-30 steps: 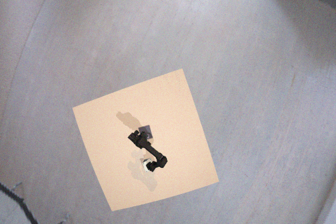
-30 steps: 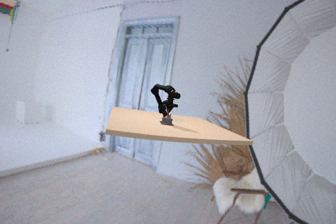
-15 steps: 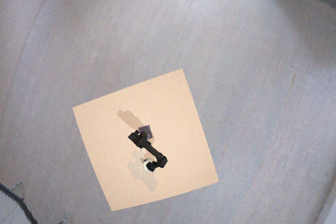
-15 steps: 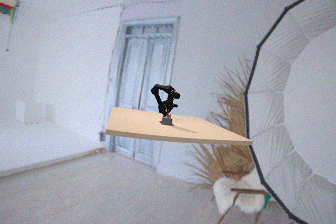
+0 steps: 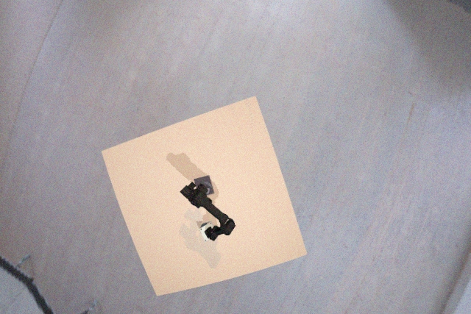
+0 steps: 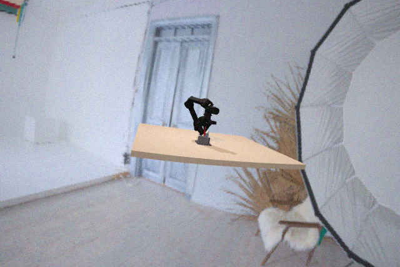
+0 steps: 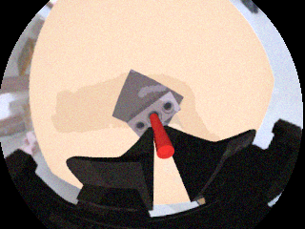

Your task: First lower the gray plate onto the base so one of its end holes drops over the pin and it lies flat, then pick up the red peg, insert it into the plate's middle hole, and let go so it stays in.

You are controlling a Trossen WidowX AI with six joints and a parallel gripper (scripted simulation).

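The gray plate is 60 mm below my gripper tip. The rest, counted from my gripper tip: base 10 mm ahead, 10 mm to the left, 100 mm below; red peg right at my gripper tip.
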